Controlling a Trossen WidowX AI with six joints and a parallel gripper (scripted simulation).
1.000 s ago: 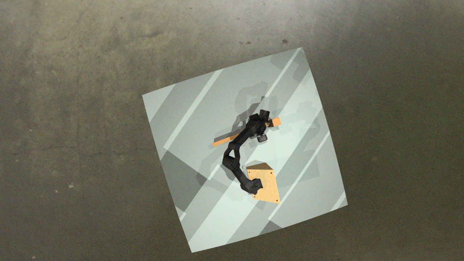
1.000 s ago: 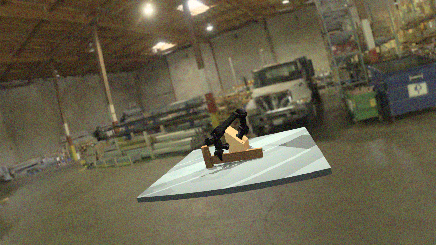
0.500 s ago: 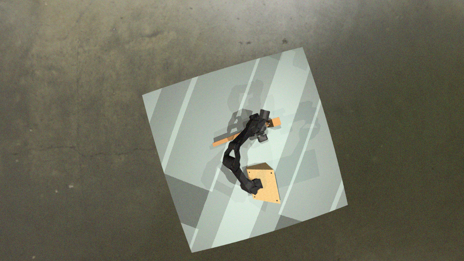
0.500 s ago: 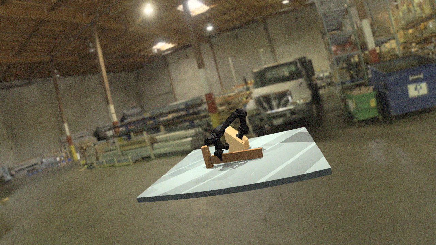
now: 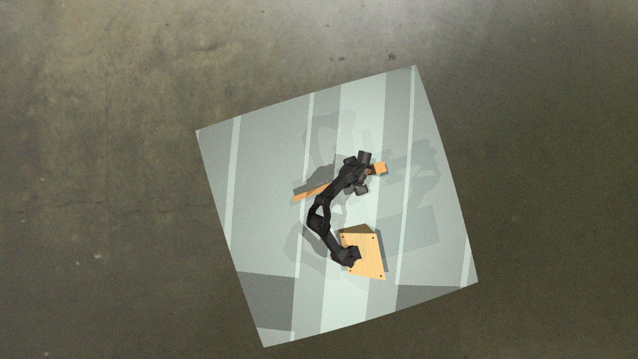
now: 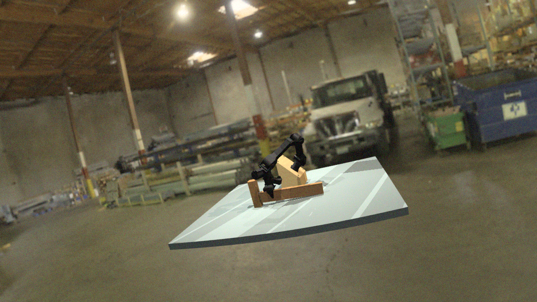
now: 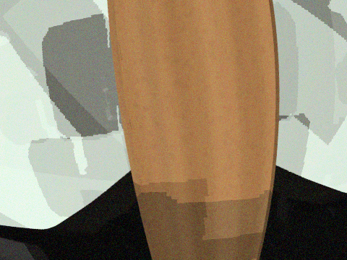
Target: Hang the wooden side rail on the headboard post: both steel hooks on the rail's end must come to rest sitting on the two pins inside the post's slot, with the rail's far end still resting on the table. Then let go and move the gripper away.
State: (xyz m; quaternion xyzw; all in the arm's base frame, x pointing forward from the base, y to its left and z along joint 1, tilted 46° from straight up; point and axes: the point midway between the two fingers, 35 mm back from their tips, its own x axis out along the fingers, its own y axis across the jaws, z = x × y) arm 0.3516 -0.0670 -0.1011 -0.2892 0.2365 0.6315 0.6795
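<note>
The headboard post lies 110 mm to the right of my gripper tip and 40 mm above it.
</note>
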